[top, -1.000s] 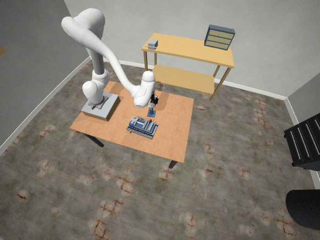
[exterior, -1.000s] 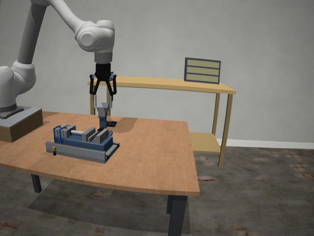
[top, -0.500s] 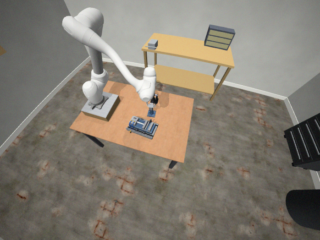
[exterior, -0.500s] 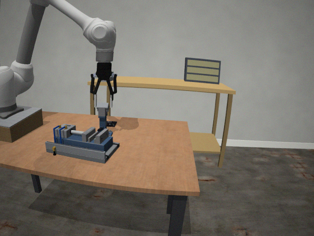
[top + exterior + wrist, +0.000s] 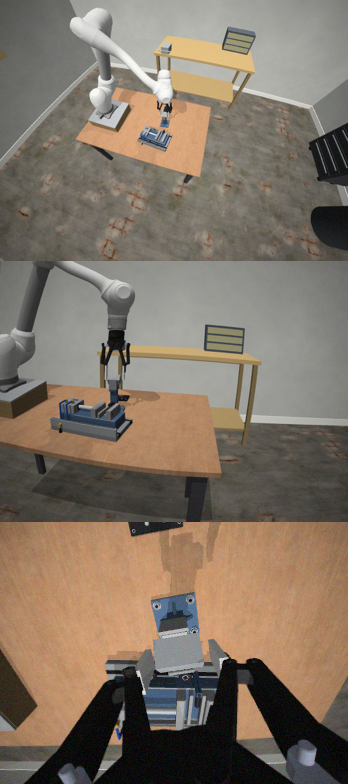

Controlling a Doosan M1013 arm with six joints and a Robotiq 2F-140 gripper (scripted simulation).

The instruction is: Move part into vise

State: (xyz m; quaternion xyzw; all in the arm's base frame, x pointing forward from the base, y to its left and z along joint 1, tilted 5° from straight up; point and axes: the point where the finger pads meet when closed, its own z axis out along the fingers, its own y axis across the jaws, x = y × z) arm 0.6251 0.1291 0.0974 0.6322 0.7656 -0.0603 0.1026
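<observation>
My hand is 30 mm above the part and 10 mm to the left of it. Round my hand: work stop (160 mm to the right, 90 mm below, 40 mm ahead); then V-block base (180 mm below); then V-block post (120 mm below).
</observation>
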